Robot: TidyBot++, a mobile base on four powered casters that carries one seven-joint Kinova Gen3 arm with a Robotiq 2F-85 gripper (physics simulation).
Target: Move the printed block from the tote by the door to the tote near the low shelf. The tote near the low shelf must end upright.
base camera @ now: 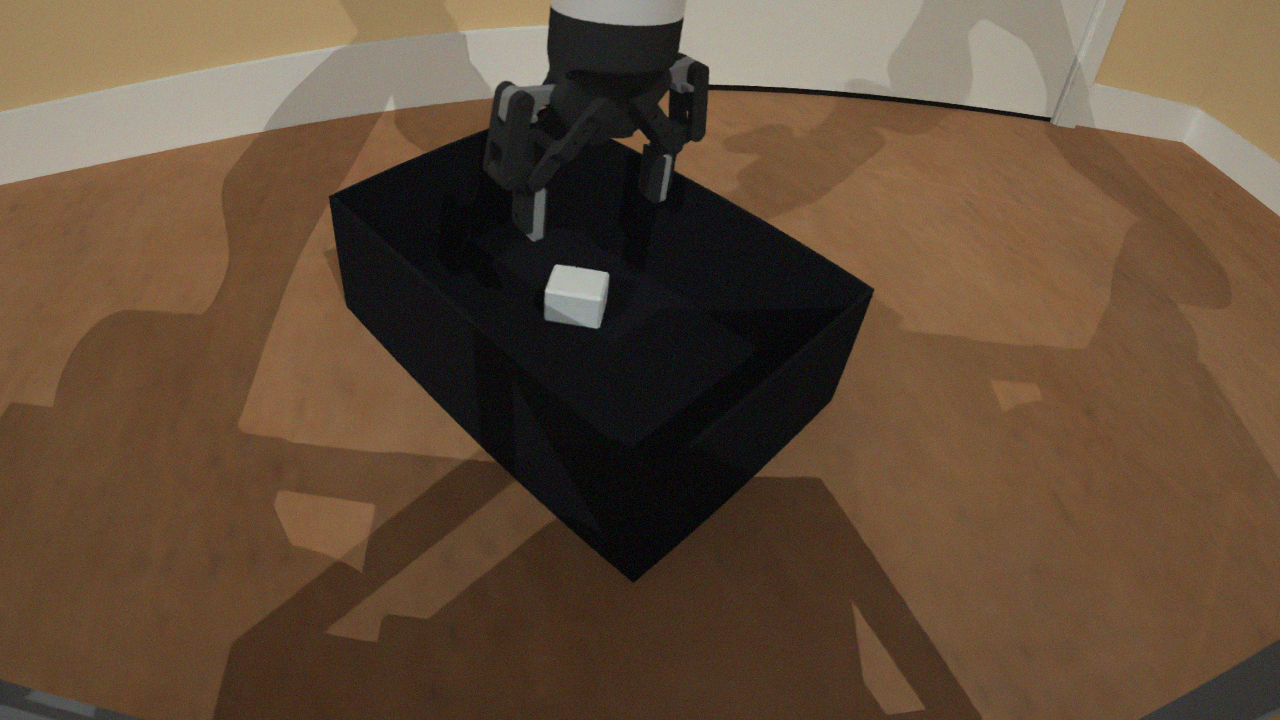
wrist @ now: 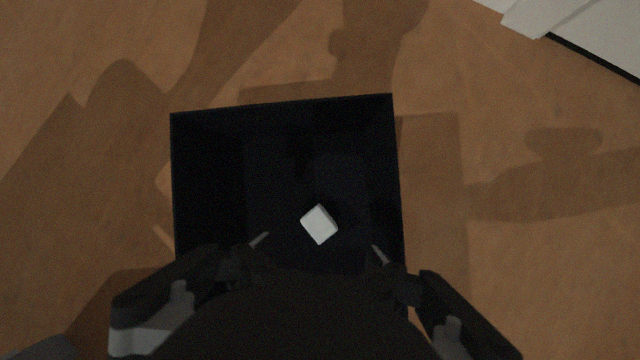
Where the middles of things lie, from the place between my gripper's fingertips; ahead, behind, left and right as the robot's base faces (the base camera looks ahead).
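Scene:
I see that my gripper is now 1 cm to the right of the white printed block (base camera: 577,296) and 7 cm above it.

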